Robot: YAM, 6 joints.
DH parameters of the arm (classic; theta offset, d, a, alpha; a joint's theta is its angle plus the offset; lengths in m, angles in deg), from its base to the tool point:
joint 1: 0 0.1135 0.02 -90
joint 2: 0 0 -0.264 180
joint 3: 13.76 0 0.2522 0
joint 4: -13.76 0 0.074 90
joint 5: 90 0 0 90
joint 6: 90 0.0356 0 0
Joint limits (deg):
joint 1: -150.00..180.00
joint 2: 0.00..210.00
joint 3: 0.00..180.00
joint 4: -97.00..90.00
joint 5: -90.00..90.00
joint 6: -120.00..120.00
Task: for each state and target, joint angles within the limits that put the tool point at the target. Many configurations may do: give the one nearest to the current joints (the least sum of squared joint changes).
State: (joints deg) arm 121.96 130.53 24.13 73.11 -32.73 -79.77
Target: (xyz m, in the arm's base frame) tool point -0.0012 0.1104 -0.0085
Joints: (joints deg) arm 81.45 127.46 0.00 53.95 -29.62 -79.77
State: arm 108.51 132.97 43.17 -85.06 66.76 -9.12
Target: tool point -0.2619 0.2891 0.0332
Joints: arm 137.00 143.01 89.98 -62.17 67.10 -9.12
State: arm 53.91 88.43 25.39 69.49 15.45 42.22
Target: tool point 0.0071 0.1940 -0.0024
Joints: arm 89.42 122.19 11.59 56.11 8.30 42.22
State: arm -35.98 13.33 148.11 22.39 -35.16 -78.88
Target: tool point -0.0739 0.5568 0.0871
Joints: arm -79.82 11.51 180.00 55.99 -46.14 -78.88
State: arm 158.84 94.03 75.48 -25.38 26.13 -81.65
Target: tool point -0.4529 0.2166 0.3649
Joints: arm 155.98 118.87 114.03 -5.34 22.34 -81.65
